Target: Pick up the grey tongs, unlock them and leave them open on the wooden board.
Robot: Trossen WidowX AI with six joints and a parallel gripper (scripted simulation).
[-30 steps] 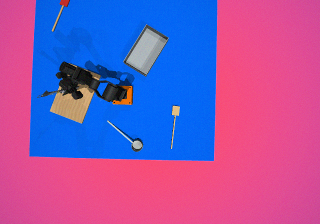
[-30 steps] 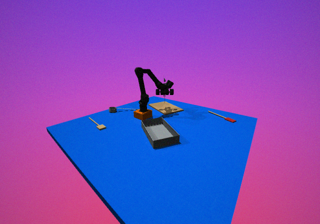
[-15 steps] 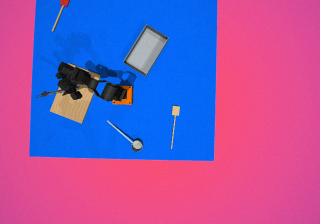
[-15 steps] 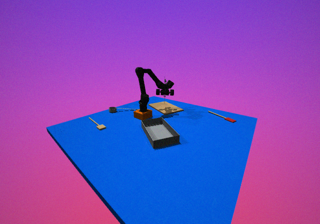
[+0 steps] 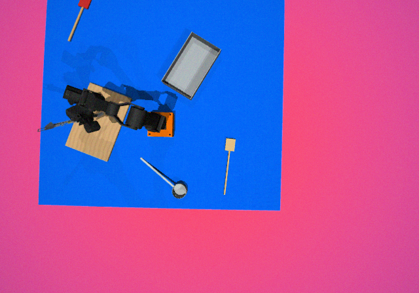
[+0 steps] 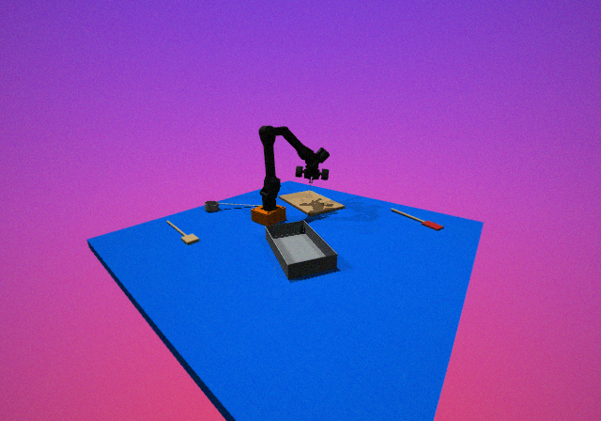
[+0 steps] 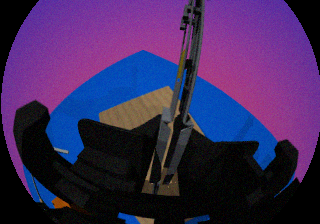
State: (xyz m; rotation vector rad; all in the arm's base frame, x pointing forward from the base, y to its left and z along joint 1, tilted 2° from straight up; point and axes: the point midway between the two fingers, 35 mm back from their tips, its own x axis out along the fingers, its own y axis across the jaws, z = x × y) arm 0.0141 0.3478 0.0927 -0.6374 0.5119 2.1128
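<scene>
Right now my gripper tip is 2 cm short of the wooden board, 3 cm to the left of it and 13 cm above it. Round my gripper tip: roasting tin: 31 cm ahead, 53 cm to the right, 11 cm below.
</scene>
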